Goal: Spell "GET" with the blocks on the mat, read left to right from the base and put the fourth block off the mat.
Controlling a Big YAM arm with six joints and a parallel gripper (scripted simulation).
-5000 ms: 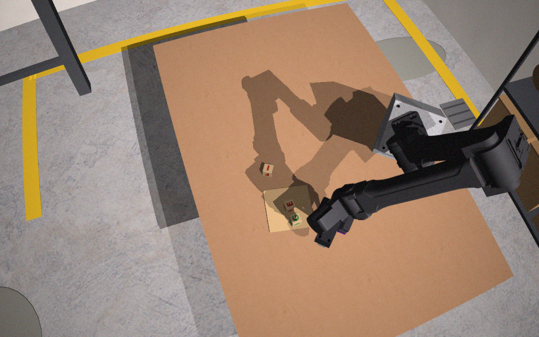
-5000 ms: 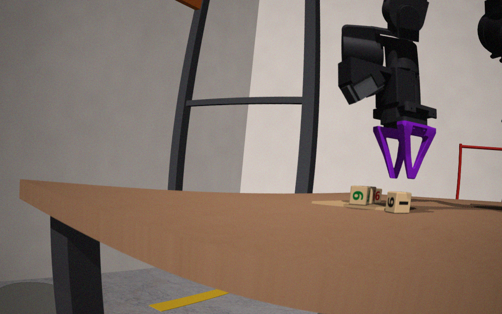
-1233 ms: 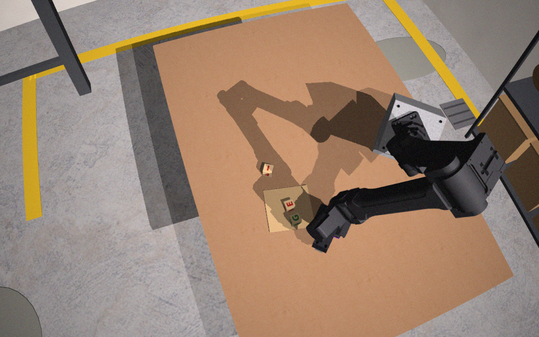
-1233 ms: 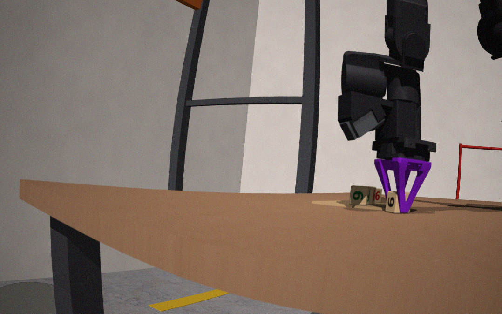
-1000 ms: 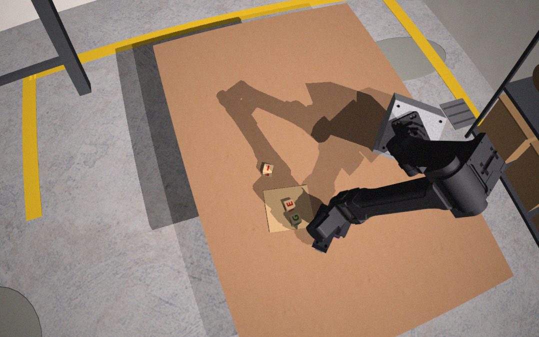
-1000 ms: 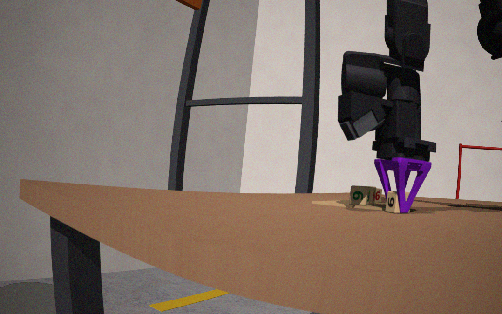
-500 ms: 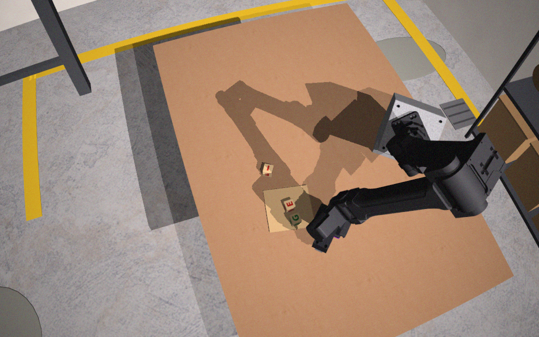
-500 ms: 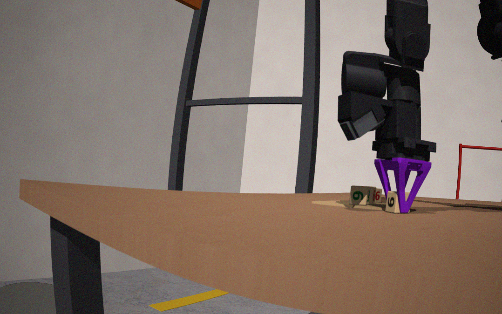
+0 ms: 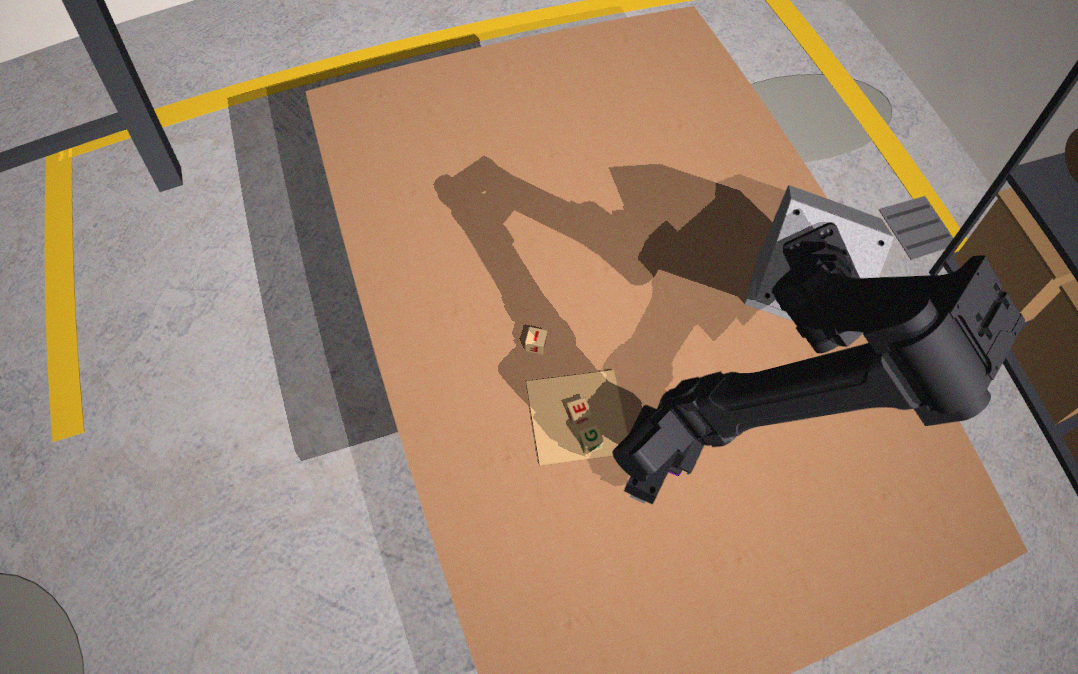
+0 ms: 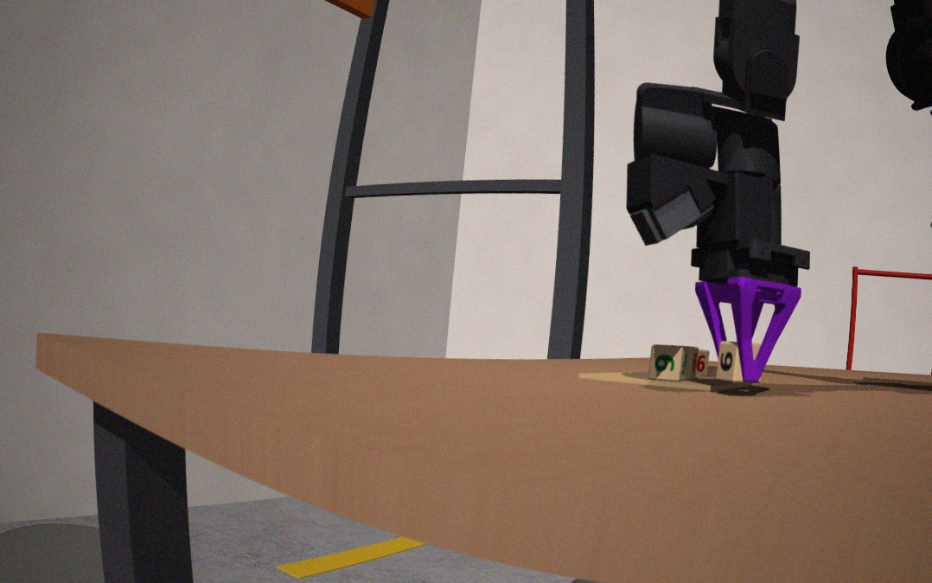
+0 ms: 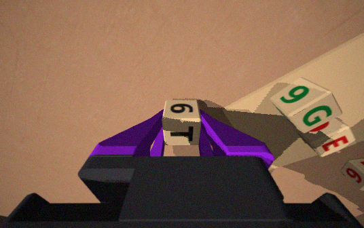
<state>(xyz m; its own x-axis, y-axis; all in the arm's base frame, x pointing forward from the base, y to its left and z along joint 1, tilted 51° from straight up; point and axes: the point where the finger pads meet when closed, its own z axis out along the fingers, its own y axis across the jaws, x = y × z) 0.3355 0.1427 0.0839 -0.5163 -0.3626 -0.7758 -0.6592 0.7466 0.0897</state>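
The E block lies 100 mm ahead of my hand and 100 mm to the right of it. Round my hand: G block 90 mm ahead, 50 mm to the right; square mat 100 mm ahead, 100 mm to the right, 20 mm below.
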